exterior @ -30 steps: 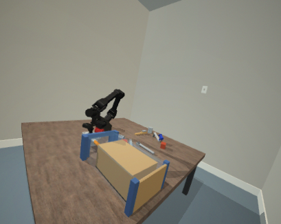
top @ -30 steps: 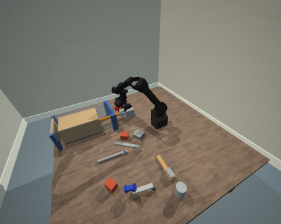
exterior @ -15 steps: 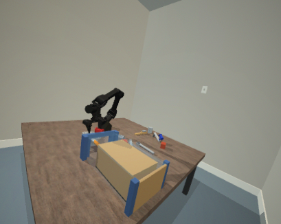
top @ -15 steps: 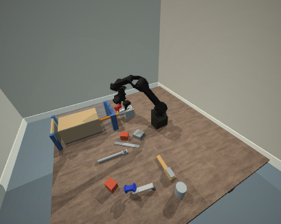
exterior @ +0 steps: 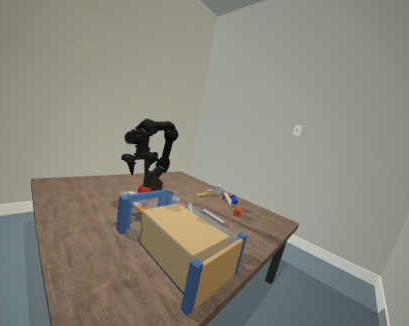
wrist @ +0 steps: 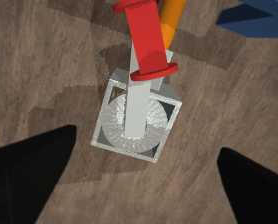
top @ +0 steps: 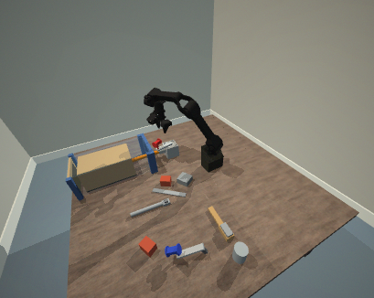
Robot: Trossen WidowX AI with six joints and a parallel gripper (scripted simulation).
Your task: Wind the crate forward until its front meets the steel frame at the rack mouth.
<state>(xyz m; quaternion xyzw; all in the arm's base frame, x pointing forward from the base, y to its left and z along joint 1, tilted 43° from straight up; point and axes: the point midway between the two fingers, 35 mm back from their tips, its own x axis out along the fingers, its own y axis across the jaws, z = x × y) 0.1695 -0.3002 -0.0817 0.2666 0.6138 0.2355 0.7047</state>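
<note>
My gripper tip is now 50 mm short of the red handle knob, 10 mm to the right of it and 90 mm above it. Also, from my gripper tip: blue frame (110 mm ahead, 20 mm to the right, 110 mm below); then red-gripped winch handle (10 mm ahead, 120 mm below); then grey winch (60 mm behind, 10 mm to the right, 190 mm below).
</note>
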